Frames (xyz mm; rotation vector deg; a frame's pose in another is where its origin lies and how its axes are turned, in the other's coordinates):
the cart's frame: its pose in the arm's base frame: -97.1 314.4 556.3 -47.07 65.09 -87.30
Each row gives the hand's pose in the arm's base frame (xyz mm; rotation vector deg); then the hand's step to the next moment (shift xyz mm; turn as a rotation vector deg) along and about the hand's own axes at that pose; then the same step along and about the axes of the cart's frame.
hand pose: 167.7 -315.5 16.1 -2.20 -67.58 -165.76
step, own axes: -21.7 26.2 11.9 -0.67 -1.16 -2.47
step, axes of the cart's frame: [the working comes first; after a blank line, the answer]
step, axes of the arm's base frame: 22.5 -10.3 26.2 0.60 -0.89 -2.60

3.1 -17.1 31.6 0.85 2.68 -0.06
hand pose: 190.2 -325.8 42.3 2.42 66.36 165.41
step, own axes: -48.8 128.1 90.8 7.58 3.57 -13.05
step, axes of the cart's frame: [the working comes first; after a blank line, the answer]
step, axes of the arm's base frame: 49.7 -31.7 153.5 -8.12 -11.30 -6.86

10.8 -127.9 102.7 13.27 4.24 -6.81
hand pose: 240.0 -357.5 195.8 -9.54 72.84 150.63
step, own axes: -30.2 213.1 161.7 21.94 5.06 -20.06
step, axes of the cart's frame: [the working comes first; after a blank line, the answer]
step, axes of the arm's base frame: -23.5 -6.1 268.1 -22.36 -15.62 -12.86

-1.7 -260.9 66.3 21.27 5.45 -20.67
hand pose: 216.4 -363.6 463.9 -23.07 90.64 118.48
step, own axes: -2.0 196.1 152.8 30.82 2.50 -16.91
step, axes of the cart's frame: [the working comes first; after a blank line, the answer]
step, axes of the arm's base frame: -96.6 107.0 202.6 -28.10 -10.24 -18.64

-89.8 -226.4 -49.7 17.76 8.86 -29.12
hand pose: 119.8 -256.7 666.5 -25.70 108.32 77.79
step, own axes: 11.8 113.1 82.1 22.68 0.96 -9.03
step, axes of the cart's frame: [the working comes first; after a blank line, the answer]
step, axes of the arm's base frame: -51.8 119.3 52.4 -18.84 -4.74 -14.81

-105.3 -70.4 -60.2 9.96 8.07 -20.80
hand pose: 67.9 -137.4 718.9 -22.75 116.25 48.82
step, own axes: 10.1 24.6 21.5 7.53 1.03 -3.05
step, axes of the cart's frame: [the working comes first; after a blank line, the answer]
step, axes of the arm's base frame: -6.5 33.0 -6.2 -6.69 -1.10 -4.60

-30.0 2.7 -16.2 2.94 2.22 -7.31
